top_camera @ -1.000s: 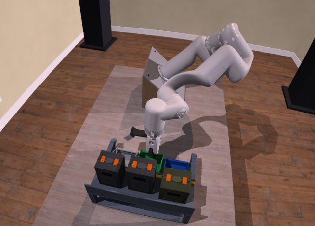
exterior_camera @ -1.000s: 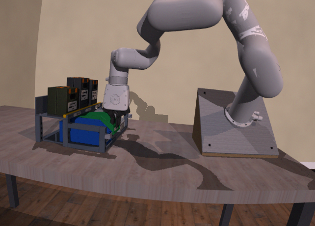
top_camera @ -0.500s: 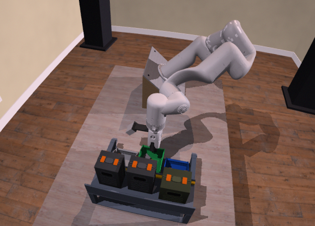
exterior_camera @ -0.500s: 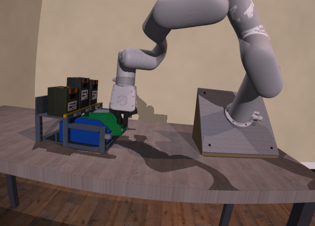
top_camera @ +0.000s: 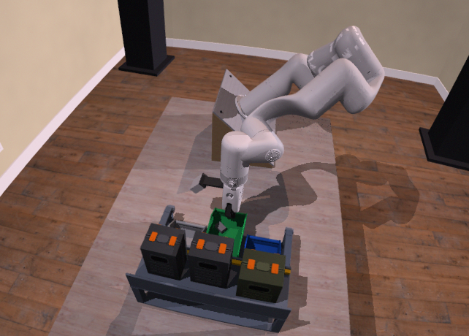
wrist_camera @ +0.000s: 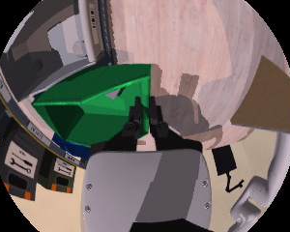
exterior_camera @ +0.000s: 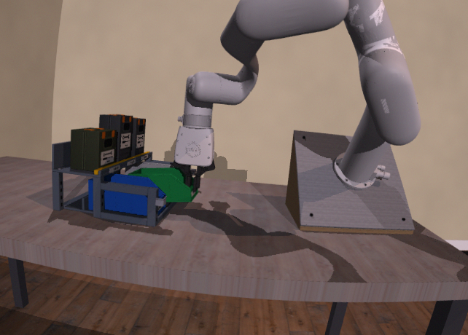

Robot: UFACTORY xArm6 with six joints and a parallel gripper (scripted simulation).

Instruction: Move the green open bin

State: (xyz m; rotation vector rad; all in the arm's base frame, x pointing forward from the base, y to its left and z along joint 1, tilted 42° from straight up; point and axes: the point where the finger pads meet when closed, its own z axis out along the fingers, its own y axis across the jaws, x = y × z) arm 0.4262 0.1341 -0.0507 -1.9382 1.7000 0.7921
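Right now my hand is 80 mm short of the green open bin, 10 mm to the right of it and 10 mm above it. Round my hand: grey bin 150 mm ahead, 100 mm to the right, 20 mm below; then olive box 230 mm ahead, 130 mm to the left, 80 mm above; then blue bin 130 mm ahead, 120 mm to the left, 20 mm below.
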